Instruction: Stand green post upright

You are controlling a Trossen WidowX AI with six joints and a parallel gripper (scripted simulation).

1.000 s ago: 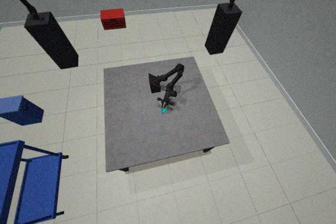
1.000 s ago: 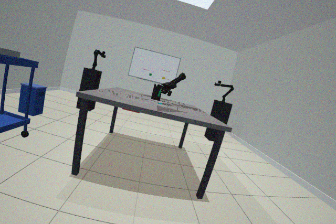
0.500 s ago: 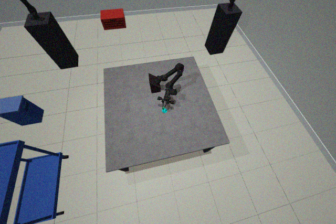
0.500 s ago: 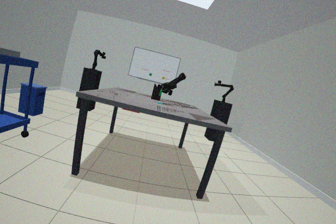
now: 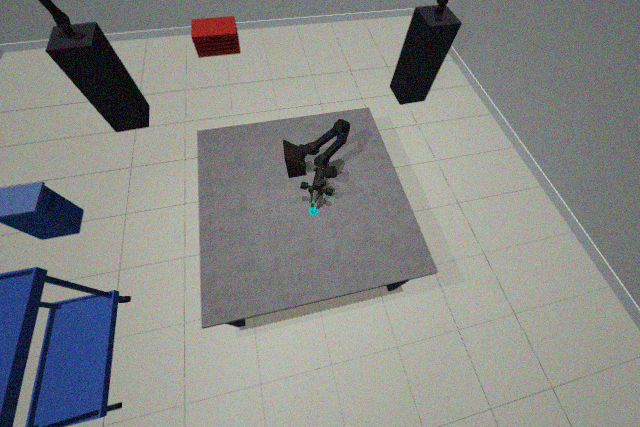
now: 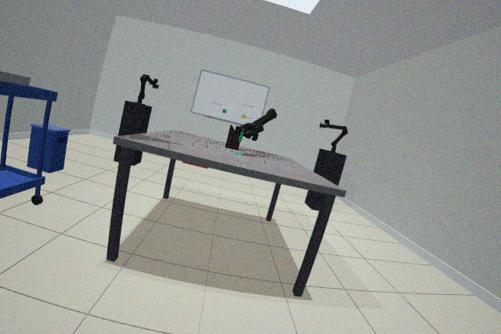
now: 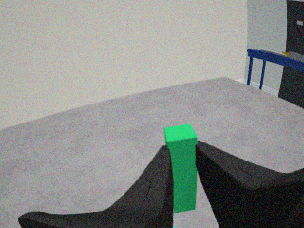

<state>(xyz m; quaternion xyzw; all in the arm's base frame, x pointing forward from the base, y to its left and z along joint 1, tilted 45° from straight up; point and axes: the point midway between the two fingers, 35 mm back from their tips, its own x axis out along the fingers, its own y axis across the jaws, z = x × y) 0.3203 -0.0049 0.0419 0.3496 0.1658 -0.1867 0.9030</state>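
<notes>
The cyan circle is 20 mm behind my gripper tip, 10 mm to the left of it and 150 mm below it. Also, from my gripper tip: green post 20 mm below.
</notes>
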